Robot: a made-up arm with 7 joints.
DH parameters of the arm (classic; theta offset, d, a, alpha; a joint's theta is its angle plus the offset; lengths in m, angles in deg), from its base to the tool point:
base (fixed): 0 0 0 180
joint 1: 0 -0.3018 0 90
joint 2: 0 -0.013 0 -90
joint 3: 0 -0.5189 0 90
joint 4: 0 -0.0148 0 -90
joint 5: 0 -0.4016 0 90
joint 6: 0 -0.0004 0 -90
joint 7: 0 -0.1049 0 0
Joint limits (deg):
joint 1: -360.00..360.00
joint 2: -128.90..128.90
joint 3: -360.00..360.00
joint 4: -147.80..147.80
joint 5: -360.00..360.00
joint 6: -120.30..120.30
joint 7: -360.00..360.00
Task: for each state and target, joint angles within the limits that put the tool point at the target. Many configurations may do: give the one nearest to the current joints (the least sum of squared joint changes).
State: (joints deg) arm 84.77 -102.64 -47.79 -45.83 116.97 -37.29 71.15
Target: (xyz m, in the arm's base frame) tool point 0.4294 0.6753 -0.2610
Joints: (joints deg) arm 129.62 -113.53 -35.58 -29.73 117.43 -39.96 71.15
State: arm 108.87 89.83 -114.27 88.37 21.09 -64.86 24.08
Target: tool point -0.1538 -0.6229 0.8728
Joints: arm 126.88 65.45 -132.82 66.88 23.27 -62.78 24.08
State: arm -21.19 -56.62 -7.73 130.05 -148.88 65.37 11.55
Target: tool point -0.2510 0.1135 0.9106
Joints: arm -15.35 -59.07 -20.32 103.40 -149.54 64.73 11.55
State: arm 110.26 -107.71 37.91 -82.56 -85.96 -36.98 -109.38
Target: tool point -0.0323 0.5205 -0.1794
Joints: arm 83.80 -89.76 14.81 -89.31 -85.19 -44.23 -109.38
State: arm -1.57 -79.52 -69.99 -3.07 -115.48 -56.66 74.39
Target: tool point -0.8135 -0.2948 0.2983
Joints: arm 4.54 -88.15 -65.87 -53.91 -103.34 -78.69 74.39
